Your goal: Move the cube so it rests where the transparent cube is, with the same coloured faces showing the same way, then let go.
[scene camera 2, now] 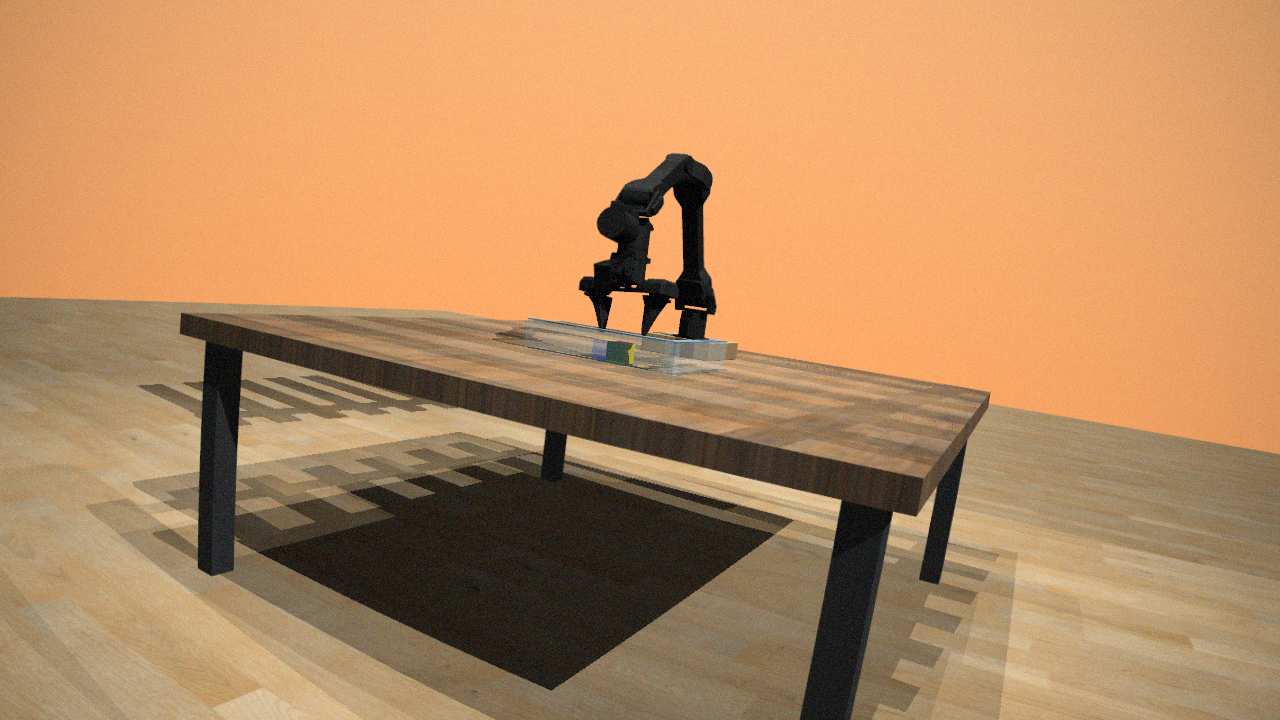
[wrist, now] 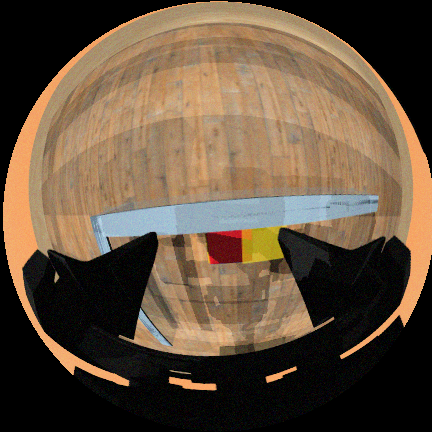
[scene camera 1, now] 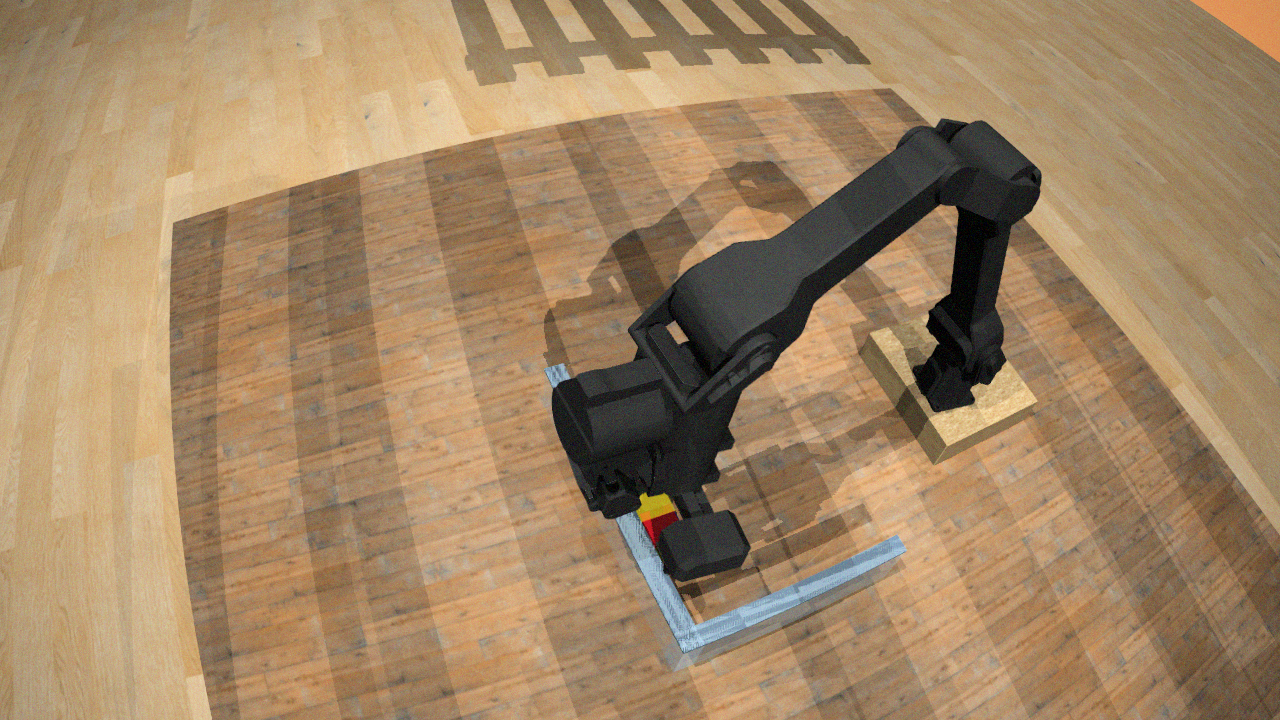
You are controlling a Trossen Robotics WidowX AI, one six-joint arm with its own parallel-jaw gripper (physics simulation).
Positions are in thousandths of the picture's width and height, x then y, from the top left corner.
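Note:
With my gripper (scene camera 1: 508,735) open, I touch a grey L-shaped rail (wrist: 520,487); I see the gripper (scene camera 2: 486,463) here too, and again the gripper (wrist: 506,547). A cube (wrist: 515,571) rests on the table. I also see a transparent cube (wrist: 598,566).

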